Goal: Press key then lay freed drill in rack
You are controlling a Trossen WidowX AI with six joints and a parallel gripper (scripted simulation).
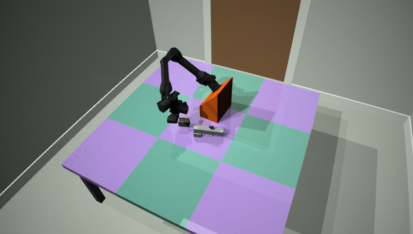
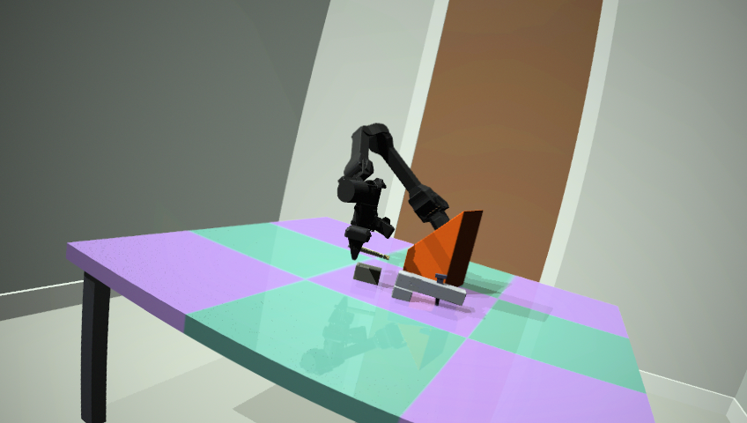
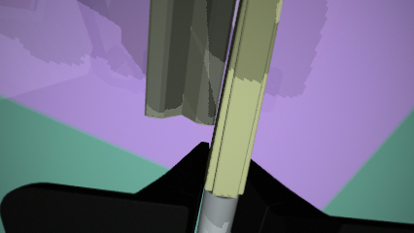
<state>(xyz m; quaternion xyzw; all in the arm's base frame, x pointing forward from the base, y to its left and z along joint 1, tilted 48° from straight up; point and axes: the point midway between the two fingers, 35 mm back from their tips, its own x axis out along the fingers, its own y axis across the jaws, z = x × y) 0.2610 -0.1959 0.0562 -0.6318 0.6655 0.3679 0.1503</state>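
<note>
Right now my gripper tip is 30 mm past the olive-grey block, 30 mm to the right of it and 40 mm above it. From my gripper tip the other things lie so: dark t-shaped pin (10 mm behind, 240 mm to the left); grey housing block (210 mm to the left, 20 mm below); drill (10 mm behind, 40 mm to the left, 30 mm above).
</note>
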